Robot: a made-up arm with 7 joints.
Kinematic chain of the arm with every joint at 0, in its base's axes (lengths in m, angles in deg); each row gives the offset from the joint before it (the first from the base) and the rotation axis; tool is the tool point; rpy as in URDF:
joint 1: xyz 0.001 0.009 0.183 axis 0 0.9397 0.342
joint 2: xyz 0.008 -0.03 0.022 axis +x
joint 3: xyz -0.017 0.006 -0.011 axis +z
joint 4: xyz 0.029 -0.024 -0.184 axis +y
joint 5: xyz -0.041 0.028 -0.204 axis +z
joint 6: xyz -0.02 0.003 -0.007 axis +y
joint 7: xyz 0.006 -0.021 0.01 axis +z
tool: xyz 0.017 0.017 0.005 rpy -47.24 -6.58 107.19
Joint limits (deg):
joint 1: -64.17..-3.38
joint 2: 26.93..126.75
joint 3: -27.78..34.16
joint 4: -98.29..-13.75
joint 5: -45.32..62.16
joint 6: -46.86..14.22
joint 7: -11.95..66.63
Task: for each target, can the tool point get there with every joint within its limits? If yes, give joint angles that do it. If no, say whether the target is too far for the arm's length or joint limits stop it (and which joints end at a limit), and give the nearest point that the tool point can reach.
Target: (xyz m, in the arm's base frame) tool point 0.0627 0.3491 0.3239
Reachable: yes | joints -48.96 99.04 -16.08 -24.30 -30.74 -29.52 38.23
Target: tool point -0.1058 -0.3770 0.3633
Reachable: no: joint limits stop it (at a limit: joint 2, joint 3, joint 4, joint 6, joint 7) | nearest point -0.0954 0.0346 0.4817 | short by 0.428 m
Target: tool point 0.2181 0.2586 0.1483
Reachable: yes | joints -15.67 55.16 25.20 -73.81 53.67 -18.01 53.58
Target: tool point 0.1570 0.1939 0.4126
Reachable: yes | joints -10.92 108.85 23.33 -83.31 6.59 -31.43 17.20
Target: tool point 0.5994 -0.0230 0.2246
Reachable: no: too far | nearest point 0.3660 0.0048 0.1768 | short by 0.240 m
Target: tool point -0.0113 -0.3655 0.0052
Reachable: no: joint limits stop it (at a limit: joint 1, joint 2, joint 3, joint 4, joint 5, joint 6, joint 7) | nearest point 0.2041 -0.0348 -0.0418 | short by 0.397 m
